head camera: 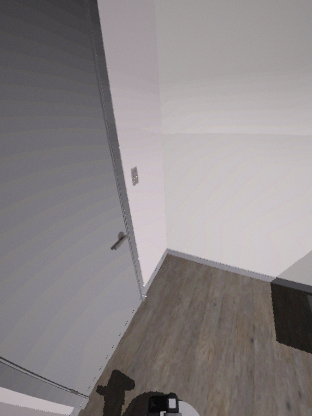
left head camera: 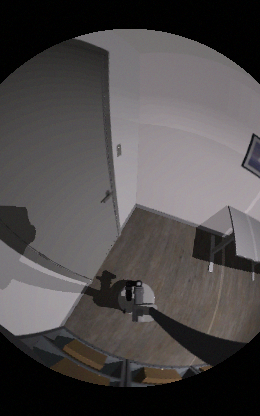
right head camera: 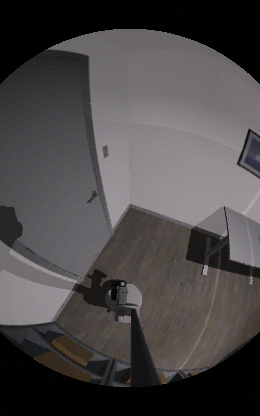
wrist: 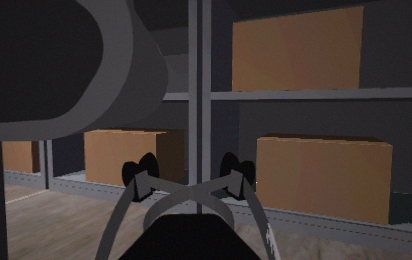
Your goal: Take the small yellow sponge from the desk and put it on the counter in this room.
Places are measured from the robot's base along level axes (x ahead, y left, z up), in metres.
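Where they show: gripper, fingertip midpoint: (left head camera: 128, 313) (right head camera: 112, 312) (wrist: 189, 167).
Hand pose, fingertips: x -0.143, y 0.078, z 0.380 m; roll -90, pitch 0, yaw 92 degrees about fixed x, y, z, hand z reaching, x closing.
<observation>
After its pixels a point has its place.
My gripper (wrist: 189, 167) @(x -0.143, y 0.078, z 0.380 m) is open in the wrist view, its two black fingertips well apart with no object between them. It faces a grey shelf rack. A white-topped table (left head camera: 247, 237) @(x 0.379, y -1.371, z 0.692 m) (right head camera: 242, 239) @(x 0.397, y -1.352, z 0.692 m) with pale metal legs stands at the right in the left and right head camera views, cut by the image edge; I cannot tell whether it is the desk. The small yellow sponge does not show in any view. I cannot make out a counter either.
A large grey door (head camera: 55, 175) @(x 0.614, y 0.390, z 1.382 m) (left head camera: 55, 140) @(x 0.560, y 0.414, z 1.456 m) (right head camera: 50, 140) @(x 0.643, y 0.376, z 1.459 m) with a lever handle (head camera: 119, 241) @(x 0.822, y 0.294, z 0.867 m) is at the left. The shelf rack (wrist: 192, 100) @(x -0.996, y 0.063, z 0.472 m) holds brown boxes (wrist: 322, 180) @(x -0.806, y 0.540, z 0.179 m) (left head camera: 84, 354) @(x -0.814, y 0.523, z 0.269 m) (right head camera: 72, 349) @(x -0.814, y 0.520, z 0.248 m). A framed picture (left head camera: 254, 156) @(x 0.940, y -1.323, z 1.478 m) (right head camera: 251, 154) @(x 0.938, y -1.330, z 1.472 m) hangs above the table. Walls meet in a corner ahead.
</observation>
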